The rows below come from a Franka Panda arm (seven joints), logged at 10 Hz.
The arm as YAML. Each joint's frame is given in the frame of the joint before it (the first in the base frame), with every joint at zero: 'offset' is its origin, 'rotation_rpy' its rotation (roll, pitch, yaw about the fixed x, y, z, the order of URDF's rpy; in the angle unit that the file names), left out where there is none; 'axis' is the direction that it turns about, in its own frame. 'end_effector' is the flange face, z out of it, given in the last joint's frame.
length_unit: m
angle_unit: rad
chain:
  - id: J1
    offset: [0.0, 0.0, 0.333]
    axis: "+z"
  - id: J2
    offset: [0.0, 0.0, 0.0]
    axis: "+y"
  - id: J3
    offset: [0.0, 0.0, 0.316]
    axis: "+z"
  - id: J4
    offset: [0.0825, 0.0, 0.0]
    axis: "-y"
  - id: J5
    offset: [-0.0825, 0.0, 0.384]
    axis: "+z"
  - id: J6
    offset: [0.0, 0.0, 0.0]
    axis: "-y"
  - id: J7
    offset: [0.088, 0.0, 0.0]
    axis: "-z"
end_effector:
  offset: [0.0, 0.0, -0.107]
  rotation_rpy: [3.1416, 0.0, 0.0]
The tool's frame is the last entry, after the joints.
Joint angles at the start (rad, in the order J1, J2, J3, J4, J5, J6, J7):
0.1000, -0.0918, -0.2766, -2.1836, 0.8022, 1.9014, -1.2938
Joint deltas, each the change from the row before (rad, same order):
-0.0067, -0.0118, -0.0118, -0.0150, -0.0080, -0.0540, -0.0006
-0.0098, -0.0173, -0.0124, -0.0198, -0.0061, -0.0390, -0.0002
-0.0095, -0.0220, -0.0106, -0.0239, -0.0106, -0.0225, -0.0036
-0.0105, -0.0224, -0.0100, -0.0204, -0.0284, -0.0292, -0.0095
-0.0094, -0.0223, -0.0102, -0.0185, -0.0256, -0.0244, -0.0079
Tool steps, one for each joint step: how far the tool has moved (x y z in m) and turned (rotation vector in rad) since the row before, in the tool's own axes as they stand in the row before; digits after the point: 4 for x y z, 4 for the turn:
-0.0104, -0.0041, -0.0011, 0.0453, -0.0117, 0.0122
-0.0116, -0.0036, -0.0036, 0.0308, -0.0018, 0.0149
-0.0115, -0.0038, -0.0040, 0.0158, -0.0009, 0.0081
-0.0120, -0.0045, -0.0045, 0.0156, -0.0174, -0.0039
-0.0109, -0.0046, -0.0046, 0.0115, -0.0131, -0.0033

